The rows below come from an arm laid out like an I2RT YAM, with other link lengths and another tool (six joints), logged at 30 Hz.
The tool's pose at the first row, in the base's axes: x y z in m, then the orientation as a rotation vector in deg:
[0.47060, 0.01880, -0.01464, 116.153, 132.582, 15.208]
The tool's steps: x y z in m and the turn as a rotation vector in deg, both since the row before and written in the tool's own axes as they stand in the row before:
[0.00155, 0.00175, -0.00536, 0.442, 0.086, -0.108]
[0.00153, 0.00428, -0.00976, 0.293, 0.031, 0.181]
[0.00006, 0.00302, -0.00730, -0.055, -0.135, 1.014]
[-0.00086, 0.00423, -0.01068, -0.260, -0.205, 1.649]
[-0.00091, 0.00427, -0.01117, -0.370, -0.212, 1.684]
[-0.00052, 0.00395, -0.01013, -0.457, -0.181, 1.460]
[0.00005, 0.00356, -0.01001, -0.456, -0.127, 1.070]
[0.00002, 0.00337, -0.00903, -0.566, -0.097, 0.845]
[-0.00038, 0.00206, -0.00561, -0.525, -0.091, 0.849]
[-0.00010, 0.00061, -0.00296, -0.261, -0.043, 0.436]
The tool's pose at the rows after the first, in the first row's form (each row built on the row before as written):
[0.47128, 0.02005, -0.00897, 116.252, 133.002, 14.807]
[0.47384, 0.02118, 0.00143, 116.614, 133.023, 14.523]
[0.47577, 0.02093, 0.00909, 117.767, 131.935, 14.479]
[0.47852, 0.01955, 0.02019, 119.546, 130.052, 14.608]
[0.48117, 0.01799, 0.03178, 121.282, 128.040, 14.846]
[0.48355, 0.01680, 0.04233, 122.694, 126.197, 15.197]
[0.48545, 0.01610, 0.05276, 123.652, 124.766, 15.584]
[0.48725, 0.01540, 0.06220, 124.291, 123.507, 16.102]
[0.48828, 0.01455, 0.06804, 124.946, 122.268, 16.583]
[0.48832, 0.01421, 0.07104, 125.284, 121.637, 16.824]

